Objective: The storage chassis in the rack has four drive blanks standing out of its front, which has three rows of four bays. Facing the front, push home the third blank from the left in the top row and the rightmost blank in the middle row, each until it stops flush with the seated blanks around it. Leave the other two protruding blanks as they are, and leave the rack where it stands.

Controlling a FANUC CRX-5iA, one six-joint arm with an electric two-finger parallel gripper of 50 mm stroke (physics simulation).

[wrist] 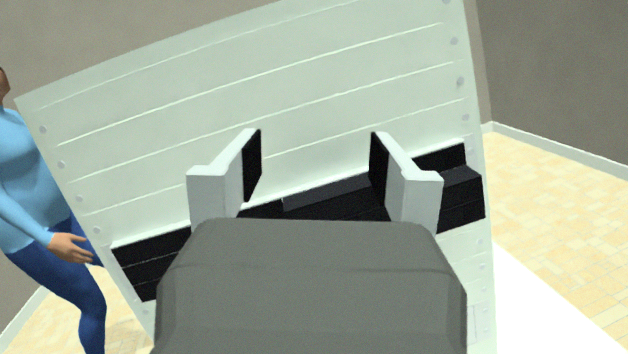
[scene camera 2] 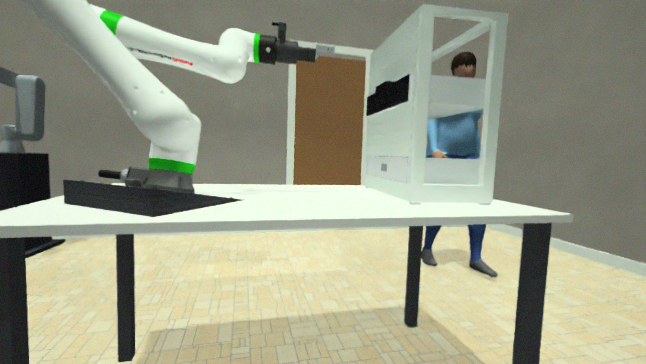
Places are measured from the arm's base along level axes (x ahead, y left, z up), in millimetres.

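Pixels of known places: gripper, fingertip midpoint: (wrist: pixel 315 153) (scene camera 2: pixel 334 50).
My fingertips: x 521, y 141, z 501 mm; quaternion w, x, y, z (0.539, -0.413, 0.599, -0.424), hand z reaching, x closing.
Behind a point stands the place of what it marks.
The black storage chassis (scene camera 2: pixel 388 95) {x 703, y 56, z 337 mm} (wrist: pixel 462 202) {x 704, y 3, z 339 mm} sits in the upper part of the pale rack (scene camera 2: pixel 425 100) {x 787, y -54, z 307 mm} (wrist: pixel 260 80) {x 749, y 179, z 523 mm}. In the wrist view it is tilted. The third blank from the left in the top row (wrist: pixel 327 193) {x 712, y 145, z 393 mm} shows a dark grey upper face and stands out. At the right end, the rightmost middle-row blank (wrist: pixel 461 176) {x 717, y -5, z 364 mm} also stands out, below a recessed top-row blank. The gripper body and fingers hide much of the middle and lower rows; the other protruding blanks cannot be made out. My gripper (scene camera 2: pixel 334 49) {x 521, y 141, z 501 mm} (wrist: pixel 315 153) {x 521, y 141, z 501 mm} is open and empty, in front of the rack and higher than the chassis, apart from it.
Pale filler panels cover the rack front above and below the chassis. The rack stands on the white table (scene camera 2: pixel 300 210) {x 393, y -171, z -26 mm} at its right end. The arm's black base plate (scene camera 2: pixel 110 197) {x -67, y -194, z 7 mm} is at the left. A person in blue (scene camera 2: pixel 455 135) (wrist: pixel 30 200) is behind the rack.
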